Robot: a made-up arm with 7 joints.
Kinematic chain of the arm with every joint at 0, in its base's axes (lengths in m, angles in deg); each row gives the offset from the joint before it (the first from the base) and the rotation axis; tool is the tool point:
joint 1: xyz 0 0 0.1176 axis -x
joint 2: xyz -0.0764 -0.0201 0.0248 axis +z
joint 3: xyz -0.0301 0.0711 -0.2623 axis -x
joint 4: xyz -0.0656 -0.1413 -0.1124 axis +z
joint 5: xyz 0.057 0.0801 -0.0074 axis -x
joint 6: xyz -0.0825 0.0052 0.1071 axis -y
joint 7: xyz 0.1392 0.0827 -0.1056 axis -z
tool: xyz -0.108 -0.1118 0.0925
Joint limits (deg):
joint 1: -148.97..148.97
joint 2: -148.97..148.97
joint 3: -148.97..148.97
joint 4: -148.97..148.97
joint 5: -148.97..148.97
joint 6: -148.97..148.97
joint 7: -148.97..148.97
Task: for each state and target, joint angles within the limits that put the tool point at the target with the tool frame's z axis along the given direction. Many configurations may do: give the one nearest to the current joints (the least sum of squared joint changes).
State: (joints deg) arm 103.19 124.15 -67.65 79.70 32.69 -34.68 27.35
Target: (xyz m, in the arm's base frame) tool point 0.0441 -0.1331 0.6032 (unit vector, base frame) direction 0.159 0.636 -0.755
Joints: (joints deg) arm 122.81 130.24 -92.06 78.51 15.06 -73.48 55.15
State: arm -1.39 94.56 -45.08 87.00 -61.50 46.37 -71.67
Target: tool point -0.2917 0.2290 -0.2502 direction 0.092 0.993 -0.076
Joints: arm -42.20 117.58 -49.55 81.64 -103.81 45.91 -61.11
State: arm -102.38 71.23 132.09 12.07 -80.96 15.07 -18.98
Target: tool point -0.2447 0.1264 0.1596 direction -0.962 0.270 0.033
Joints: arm -93.44 80.41 145.19 26.14 -33.07 23.89 -43.67
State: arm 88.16 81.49 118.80 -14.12 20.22 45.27 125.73
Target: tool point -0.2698 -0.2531 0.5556 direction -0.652 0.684 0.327
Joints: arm 117.71 67.85 98.18 37.80 17.84 71.21 140.70
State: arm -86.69 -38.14 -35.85 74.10 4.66 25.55 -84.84
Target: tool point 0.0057 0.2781 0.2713 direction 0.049 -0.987 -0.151
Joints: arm -91.83 -47.29 -7.10 67.35 -4.72 -6.80 -94.02
